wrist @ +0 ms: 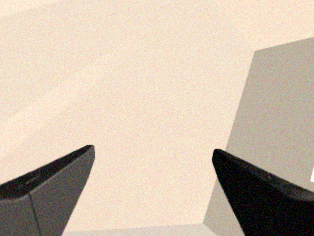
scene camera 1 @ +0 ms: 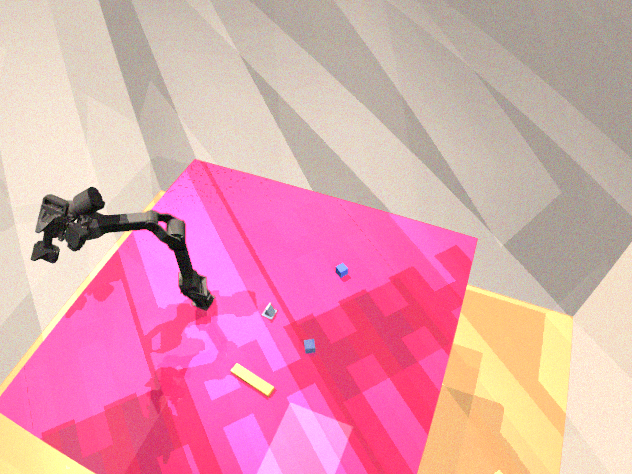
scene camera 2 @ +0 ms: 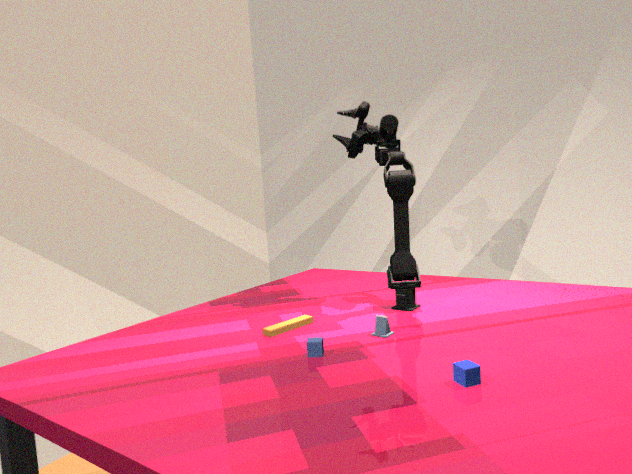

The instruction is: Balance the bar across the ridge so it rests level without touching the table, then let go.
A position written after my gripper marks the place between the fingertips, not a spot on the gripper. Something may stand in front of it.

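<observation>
Holding nothing, open: my gripper (scene camera 1: 34, 246) (wrist: 155, 152) (scene camera 2: 334, 124).
</observation>
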